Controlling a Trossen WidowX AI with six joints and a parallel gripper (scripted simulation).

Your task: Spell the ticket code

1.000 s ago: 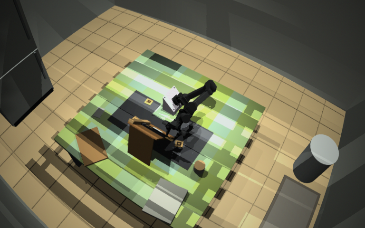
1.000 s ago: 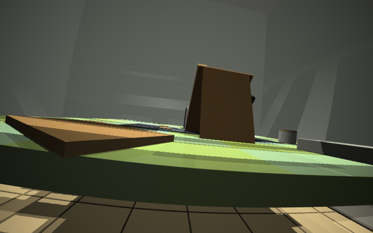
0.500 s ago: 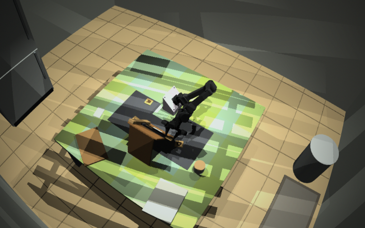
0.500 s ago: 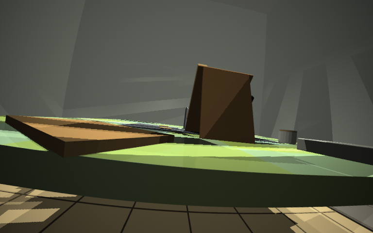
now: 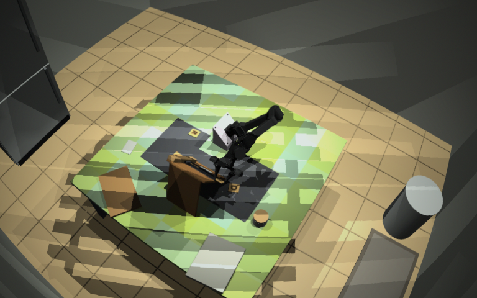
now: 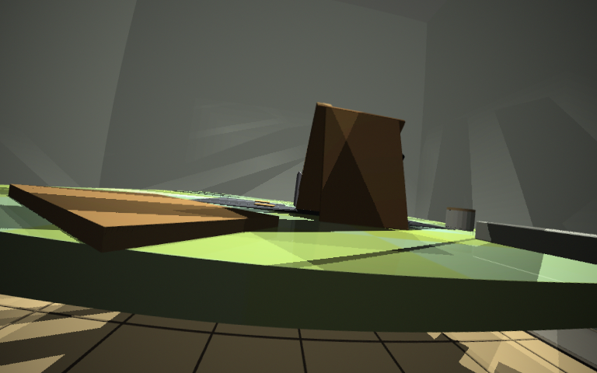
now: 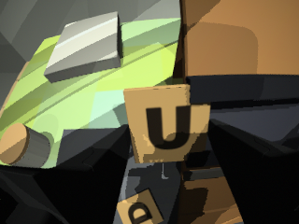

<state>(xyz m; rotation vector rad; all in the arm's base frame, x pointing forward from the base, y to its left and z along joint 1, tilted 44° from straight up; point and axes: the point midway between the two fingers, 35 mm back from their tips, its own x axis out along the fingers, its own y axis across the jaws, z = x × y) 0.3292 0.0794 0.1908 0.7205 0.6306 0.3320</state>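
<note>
My gripper tip is now 140 mm to the left of the white ticket, 80 mm above it and 40 mm past it. Round my gripper tip: dark mat: 180 mm to the right, 160 mm below, 150 mm behind; flat wooden slab: 480 mm to the right, 360 mm ahead, 150 mm below; card: 660 mm to the right, 160 mm below, 90 mm ahead.
</note>
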